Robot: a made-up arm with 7 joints. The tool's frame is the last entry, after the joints.
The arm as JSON. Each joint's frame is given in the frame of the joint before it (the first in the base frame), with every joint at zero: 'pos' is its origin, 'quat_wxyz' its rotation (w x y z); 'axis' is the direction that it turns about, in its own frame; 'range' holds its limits. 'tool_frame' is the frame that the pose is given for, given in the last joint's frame.
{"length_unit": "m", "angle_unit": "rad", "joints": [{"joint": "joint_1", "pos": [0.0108, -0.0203, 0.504], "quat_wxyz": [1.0, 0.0, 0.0, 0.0], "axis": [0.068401, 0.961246, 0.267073], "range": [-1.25, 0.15]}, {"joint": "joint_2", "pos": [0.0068, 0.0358, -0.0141], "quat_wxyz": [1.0, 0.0, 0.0, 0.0], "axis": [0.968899, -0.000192, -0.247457], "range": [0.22, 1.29]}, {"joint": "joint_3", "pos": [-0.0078, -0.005, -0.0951], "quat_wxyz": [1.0, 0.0, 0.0, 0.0], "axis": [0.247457, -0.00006, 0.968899], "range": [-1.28, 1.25]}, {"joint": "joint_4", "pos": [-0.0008, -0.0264, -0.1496], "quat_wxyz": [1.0, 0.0, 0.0, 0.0], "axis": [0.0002, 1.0, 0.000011], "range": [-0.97, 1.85]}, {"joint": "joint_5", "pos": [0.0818, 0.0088, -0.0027], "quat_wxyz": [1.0, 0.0, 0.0, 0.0], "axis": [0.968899, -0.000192, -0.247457], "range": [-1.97, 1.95]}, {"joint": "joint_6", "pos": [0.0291, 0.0, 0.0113], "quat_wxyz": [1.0, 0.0, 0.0, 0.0], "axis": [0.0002, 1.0, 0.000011], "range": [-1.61, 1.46]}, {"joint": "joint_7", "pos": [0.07, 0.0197, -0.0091], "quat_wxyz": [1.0, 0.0, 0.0, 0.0], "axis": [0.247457, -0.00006, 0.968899], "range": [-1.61, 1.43]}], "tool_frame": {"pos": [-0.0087, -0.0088, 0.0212], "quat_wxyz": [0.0, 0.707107, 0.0, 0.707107]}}
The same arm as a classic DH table. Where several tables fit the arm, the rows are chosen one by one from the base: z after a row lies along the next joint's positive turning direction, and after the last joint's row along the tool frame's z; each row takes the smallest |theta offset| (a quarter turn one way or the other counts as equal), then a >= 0, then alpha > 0; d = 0 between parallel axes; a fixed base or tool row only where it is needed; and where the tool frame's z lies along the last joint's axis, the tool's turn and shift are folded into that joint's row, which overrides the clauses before.
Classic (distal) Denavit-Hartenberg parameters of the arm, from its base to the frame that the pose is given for. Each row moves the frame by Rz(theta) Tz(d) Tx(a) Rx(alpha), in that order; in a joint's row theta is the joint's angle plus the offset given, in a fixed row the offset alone. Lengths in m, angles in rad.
base (fixed): theta0 -0.071  d 0.5094  a 0.0122  alpha -1.3004
joint_1: theta0 -1.3111  d 0.0109  a -0.0214  alpha -1.5708
joint_2: theta0 1.2915  d 0.0261  a 0.005  alpha 1.5708
joint_3: theta0 1.5708  d -0.2392  a 0.0363  alpha -1.5708
joint_4: theta0 -1.5708  d -0.0176  a 0.0176  alpha -1.5708
joint_5: theta0 0  d 0.1053  a 0.0182  alpha 1.5708
joint_6: theta0 1.5708  d 0.0197  a 0.0701  alpha 1.5708
joint_7: theta0 -1.5706  d 0.0304  a 0.0088  alpha -1.3207
tool (fixed): theta0 -1.5709  d -0.0141  a 0  alpha 0
Joint limits (rad, base to tool): -1.25..0.15 0.22..1.29 -1.28..1.25 -0.97..1.85 -1.97..1.95 -1.61..1.46 -1.61..1.43

